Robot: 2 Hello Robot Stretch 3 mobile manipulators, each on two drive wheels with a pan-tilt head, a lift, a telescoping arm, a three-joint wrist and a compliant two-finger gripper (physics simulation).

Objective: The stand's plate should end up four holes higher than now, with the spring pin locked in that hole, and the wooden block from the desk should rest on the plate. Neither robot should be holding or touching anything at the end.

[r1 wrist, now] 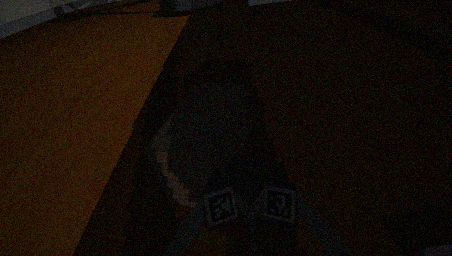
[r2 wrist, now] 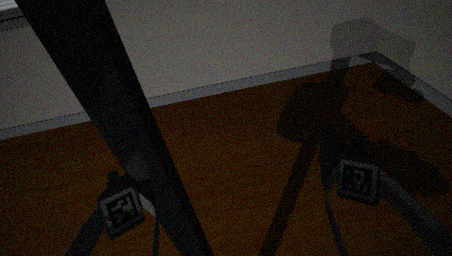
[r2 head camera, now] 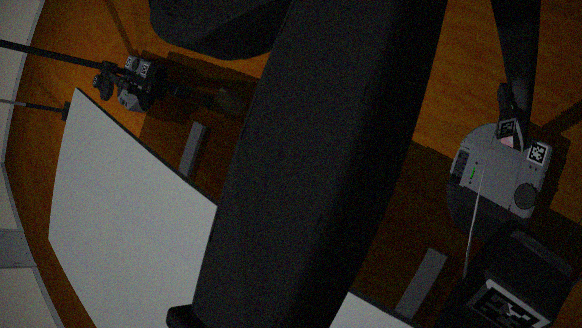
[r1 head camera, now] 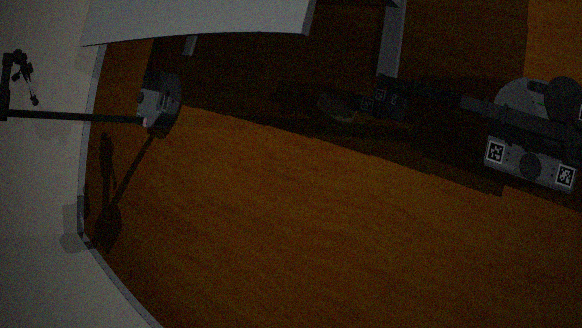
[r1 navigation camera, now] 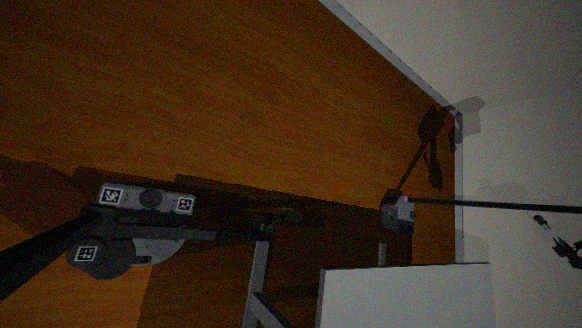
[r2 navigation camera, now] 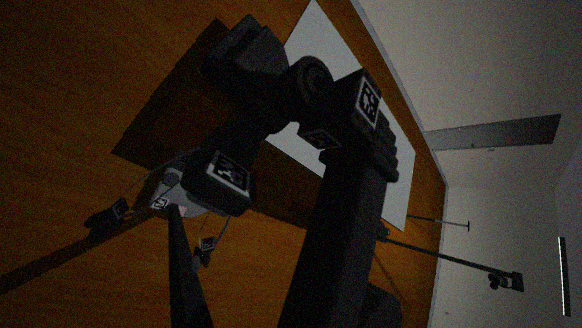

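Observation:
r1's gripper (r1 head camera: 361, 104) (r1 wrist: 248, 206) is low under the robot's arm. Its fingers are together, and I see nothing between them. A dim grey shape (r1 head camera: 336, 107) (r1 wrist: 207, 125) with a pale left edge in the wrist view lies just beyond the fingertips; too dark to tell what it is. r2's gripper (r2 navigation camera: 157, 235) (r2 wrist: 240, 192) is open and empty, fingers wide apart, high above the brown floor. A white top (r1 head camera: 200, 20) (r1 navigation camera: 405, 295) (r2 head camera: 120, 200) (r2 navigation camera: 320, 35), perhaps the desk, is away from both grippers. I cannot make out the stand's plate, spring pin or wooden block.
r2's base (r1 head camera: 167, 102) (r1 navigation camera: 397, 212) stands beyond the white top's edge. r1's base (r2 head camera: 137, 82) is at the far side in r2's head view. Grey legs (r1 head camera: 391, 45) (r2 head camera: 422, 280) stand under the white tops. A thin pole (r2 navigation camera: 440, 221) rises past the top's edge.

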